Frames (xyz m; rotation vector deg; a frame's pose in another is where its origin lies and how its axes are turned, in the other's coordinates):
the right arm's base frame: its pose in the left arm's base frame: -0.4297 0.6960 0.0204 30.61 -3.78 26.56
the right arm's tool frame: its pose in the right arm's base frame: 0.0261 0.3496 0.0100 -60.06 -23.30 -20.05
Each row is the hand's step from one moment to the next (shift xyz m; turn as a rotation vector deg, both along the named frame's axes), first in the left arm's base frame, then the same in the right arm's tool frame.
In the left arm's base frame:
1: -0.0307 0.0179 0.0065 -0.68 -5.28 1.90
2: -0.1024 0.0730 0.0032 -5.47 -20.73 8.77
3: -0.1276 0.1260 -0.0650 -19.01 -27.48 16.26
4: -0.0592 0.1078 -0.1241 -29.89 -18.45 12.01
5: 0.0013 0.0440 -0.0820 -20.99 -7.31 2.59
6: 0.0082 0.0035 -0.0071 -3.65 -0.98 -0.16
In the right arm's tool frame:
1: -0.0217 0.0090 0.0275 0.18 -5.64 -0.24
2: -0.0814 0.0487 0.0826 -0.97 -23.10 1.47
3: -0.1364 0.1173 0.0634 -8.77 -34.24 11.46
4: -0.1108 0.1330 -0.0238 -19.80 -26.27 17.20
5: -0.0403 0.0697 -0.0467 -16.73 -11.19 9.77
6: 0.0033 0.0071 -0.0083 -3.22 -1.46 1.34

